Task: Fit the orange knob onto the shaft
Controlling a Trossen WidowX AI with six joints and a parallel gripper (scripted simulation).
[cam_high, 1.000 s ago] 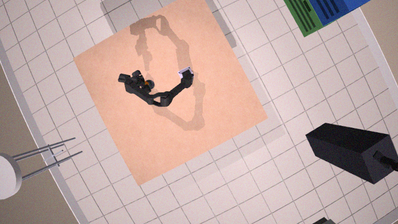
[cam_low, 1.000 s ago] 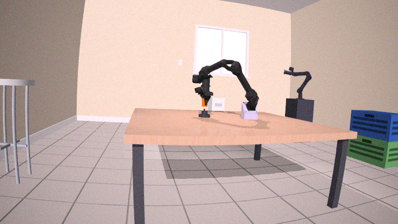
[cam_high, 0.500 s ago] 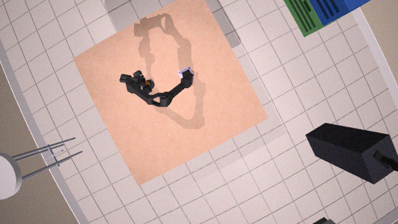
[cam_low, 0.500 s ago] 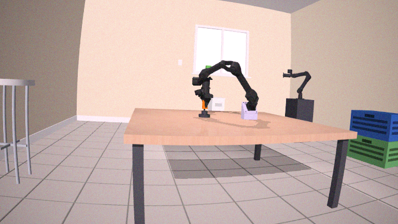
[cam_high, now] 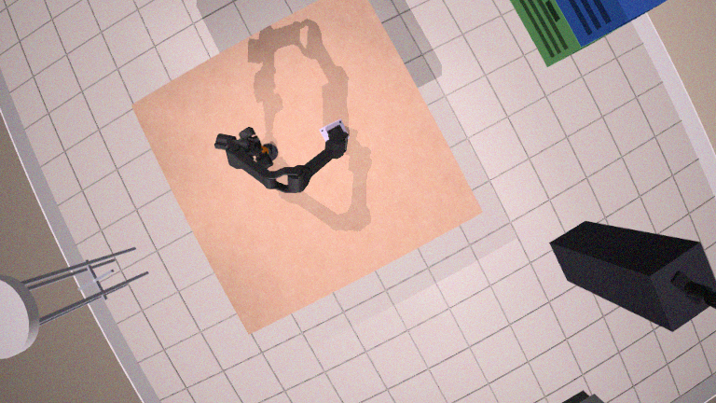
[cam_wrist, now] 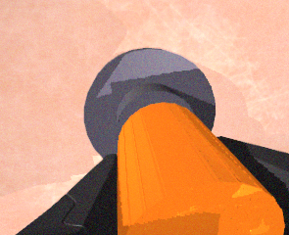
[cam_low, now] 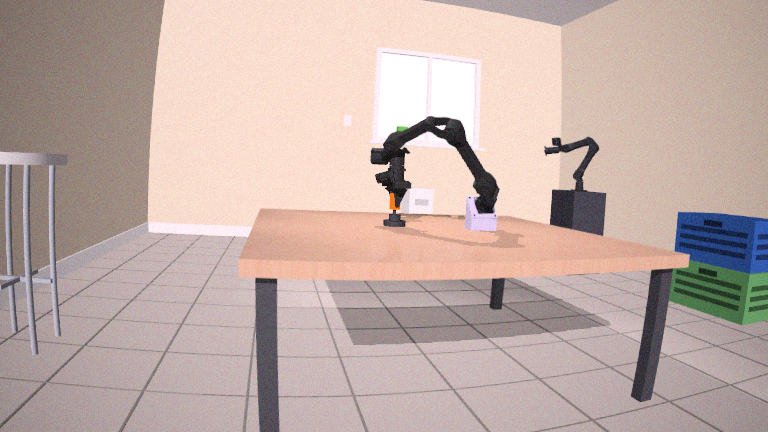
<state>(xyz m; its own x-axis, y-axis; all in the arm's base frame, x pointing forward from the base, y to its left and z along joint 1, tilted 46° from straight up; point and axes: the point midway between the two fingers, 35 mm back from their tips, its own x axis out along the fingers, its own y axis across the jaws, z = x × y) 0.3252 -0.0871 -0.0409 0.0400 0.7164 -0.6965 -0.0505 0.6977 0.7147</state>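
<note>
My gripper tip is 2 cm below the orange knob. Round my gripper tip: round pedestal 4 cm below.
</note>
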